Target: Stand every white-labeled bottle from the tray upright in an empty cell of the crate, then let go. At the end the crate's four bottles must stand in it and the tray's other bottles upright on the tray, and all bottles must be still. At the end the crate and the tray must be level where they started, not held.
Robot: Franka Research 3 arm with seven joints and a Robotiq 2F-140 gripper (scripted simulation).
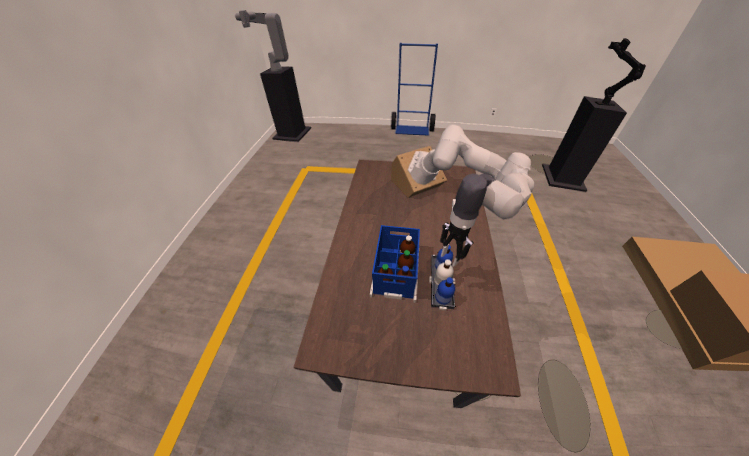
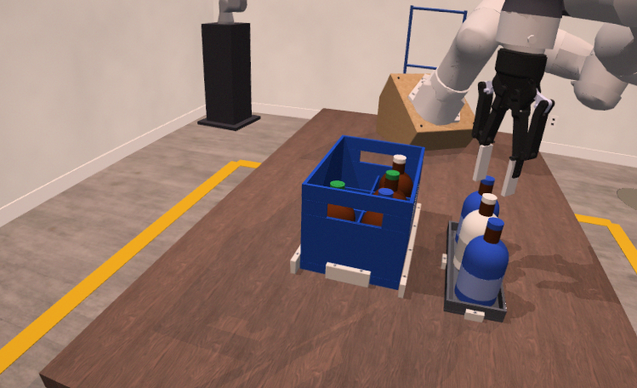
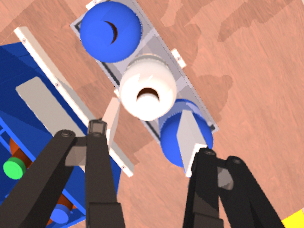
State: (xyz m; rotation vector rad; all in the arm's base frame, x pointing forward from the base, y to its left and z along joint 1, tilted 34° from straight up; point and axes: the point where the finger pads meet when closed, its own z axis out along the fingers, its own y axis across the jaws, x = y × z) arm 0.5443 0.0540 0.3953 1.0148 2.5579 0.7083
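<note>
Right now my hand is 13 cm above the white-labeled bottle. The rest, counted from my hand: blue-labeled bottle (9 cm ahead, 1 cm to the left, 13 cm below); then blue crate (1 cm behind, 22 cm to the right, 13 cm below).
</note>
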